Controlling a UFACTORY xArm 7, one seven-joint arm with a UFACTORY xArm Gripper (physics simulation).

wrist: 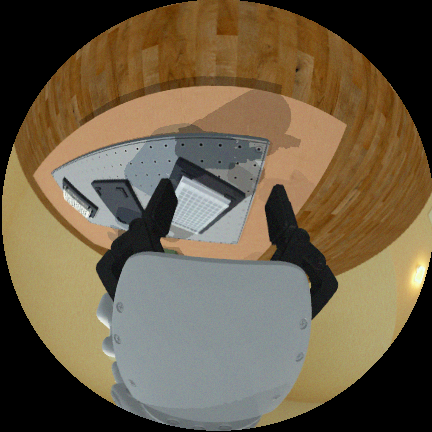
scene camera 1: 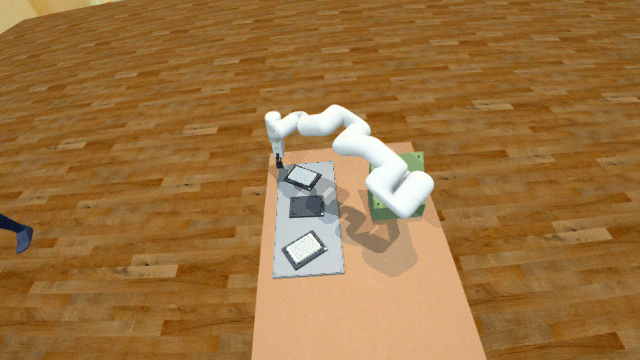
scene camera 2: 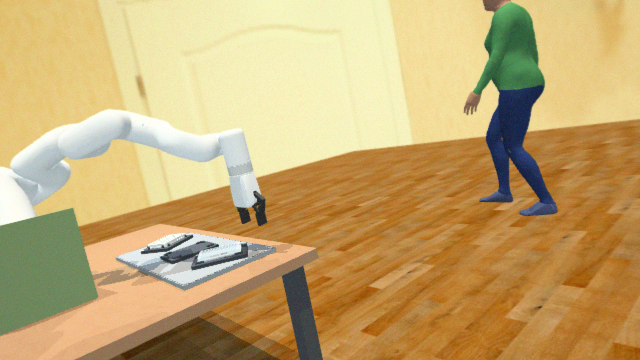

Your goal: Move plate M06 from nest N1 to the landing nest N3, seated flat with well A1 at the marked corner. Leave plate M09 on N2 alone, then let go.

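Note:
A white-welled plate (scene camera 1: 303,176) (scene camera 2: 222,254) (wrist: 200,205) lies in a dark nest at the board's end nearest my gripper. A second white plate (scene camera 1: 304,248) (scene camera 2: 167,242) (wrist: 76,199) lies in a dark nest at the other end. The middle nest (scene camera 1: 300,206) (scene camera 2: 187,251) (wrist: 117,197) is empty. No labels are readable, so I cannot tell which plate is M06 or where A1 is. My gripper (scene camera 1: 279,165) (scene camera 2: 253,222) (wrist: 220,191) is open and empty, above and outside the first plate, near the board's corner.
The grey perforated board (scene camera 1: 330,260) (scene camera 2: 175,281) (wrist: 100,162) lies on the tan table (scene camera 1: 370,320) (scene camera 2: 125,320) (wrist: 320,130). A green block (scene camera 1: 382,214) (scene camera 2: 40,275) stands at the arm's base. A person (scene camera 2: 515,55) stands on the floor beyond the table; a foot (scene camera 1: 23,239) shows in scene camera 1.

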